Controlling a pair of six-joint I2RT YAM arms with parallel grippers.
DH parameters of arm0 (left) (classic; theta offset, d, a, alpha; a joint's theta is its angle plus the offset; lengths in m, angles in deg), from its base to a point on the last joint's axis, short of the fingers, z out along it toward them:
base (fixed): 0 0 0 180
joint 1: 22.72 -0.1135 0.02 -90
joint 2: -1.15 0 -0.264 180
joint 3: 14.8 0 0.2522 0
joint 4: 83.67 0 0.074 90
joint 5: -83.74 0 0 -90
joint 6: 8.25 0.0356 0 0
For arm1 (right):
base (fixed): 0 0 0 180
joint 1: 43.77 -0.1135 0.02 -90
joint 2: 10.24 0 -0.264 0
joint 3: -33.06 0 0.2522 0
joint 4: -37.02 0 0.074 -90
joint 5: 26.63 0 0 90
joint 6: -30.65 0.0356 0 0
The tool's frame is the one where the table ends.
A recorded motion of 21 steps. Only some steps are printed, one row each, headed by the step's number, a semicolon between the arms.
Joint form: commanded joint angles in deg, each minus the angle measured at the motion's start. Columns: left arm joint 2, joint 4, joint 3, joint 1, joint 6, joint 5; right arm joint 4, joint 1, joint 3, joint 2, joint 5, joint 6.
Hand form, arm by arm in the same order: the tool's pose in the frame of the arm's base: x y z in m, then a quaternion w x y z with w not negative. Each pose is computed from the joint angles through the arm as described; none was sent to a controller.
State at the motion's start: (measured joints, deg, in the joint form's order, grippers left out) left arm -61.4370 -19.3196 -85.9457 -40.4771 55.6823 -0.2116; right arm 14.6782 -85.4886 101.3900 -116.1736 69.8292 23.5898
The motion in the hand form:
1: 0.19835 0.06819 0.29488 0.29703 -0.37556 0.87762 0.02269; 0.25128 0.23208 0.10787 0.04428 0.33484 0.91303 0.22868
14: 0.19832 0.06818 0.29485 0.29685 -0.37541 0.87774 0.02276; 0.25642 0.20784 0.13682 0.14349 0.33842 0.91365 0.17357
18: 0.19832 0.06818 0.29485 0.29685 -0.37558 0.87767 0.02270; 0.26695 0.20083 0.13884 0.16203 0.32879 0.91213 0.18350
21: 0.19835 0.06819 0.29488 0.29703 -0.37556 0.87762 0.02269; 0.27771 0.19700 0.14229 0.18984 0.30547 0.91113 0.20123
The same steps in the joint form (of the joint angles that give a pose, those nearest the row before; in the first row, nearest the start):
1: -0.04 -0.13 0.00 -0.30 -0.55 -0.68; -2.56 -0.22 -0.15 -1.42 1.14 1.03
14: -0.04 -0.11 0.00 -0.30 -0.53 -0.68; -9.00 2.25 -0.15 4.83 -10.56 -3.76
18: -0.04 -0.11 0.00 -0.30 -0.55 -0.68; -6.67 4.33 -0.15 4.83 -10.56 -6.93
21: -0.04 -0.13 0.00 -0.30 -0.55 -0.68; -2.80 5.94 -0.15 4.79 -10.51 -11.26

